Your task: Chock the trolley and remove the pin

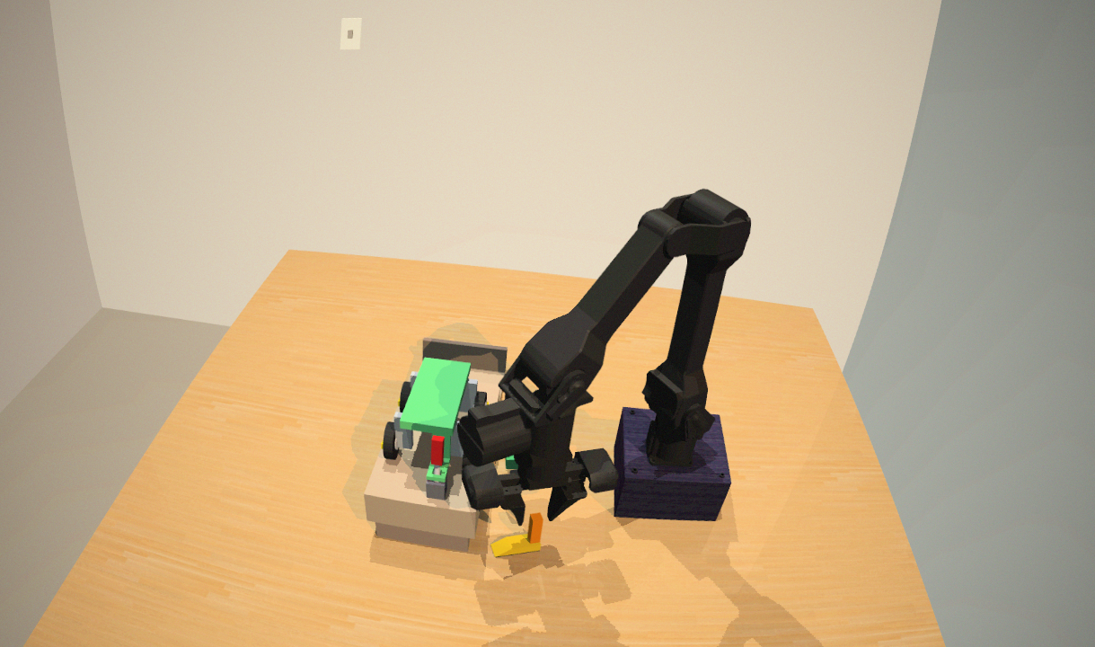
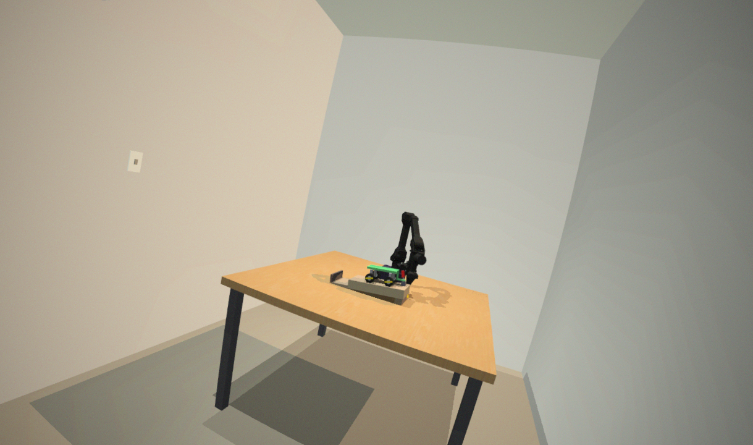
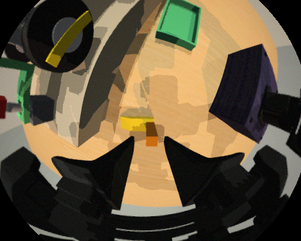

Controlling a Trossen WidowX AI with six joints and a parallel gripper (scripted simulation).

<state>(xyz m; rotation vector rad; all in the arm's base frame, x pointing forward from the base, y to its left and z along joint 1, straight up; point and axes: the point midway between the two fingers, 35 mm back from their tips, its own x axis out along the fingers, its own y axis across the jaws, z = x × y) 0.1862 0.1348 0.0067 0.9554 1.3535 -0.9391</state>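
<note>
My gripper tip is 40 mm above the yellow chock and 20 mm short of it. Round my gripper tip: green tray (220 mm to the right, 70 mm below, 20 mm ahead); red-headed stop pin (130 mm ahead, 70 mm above, 10 mm to the right); green-topped trolley (150 mm ahead, 130 mm to the right, 50 mm above).
</note>
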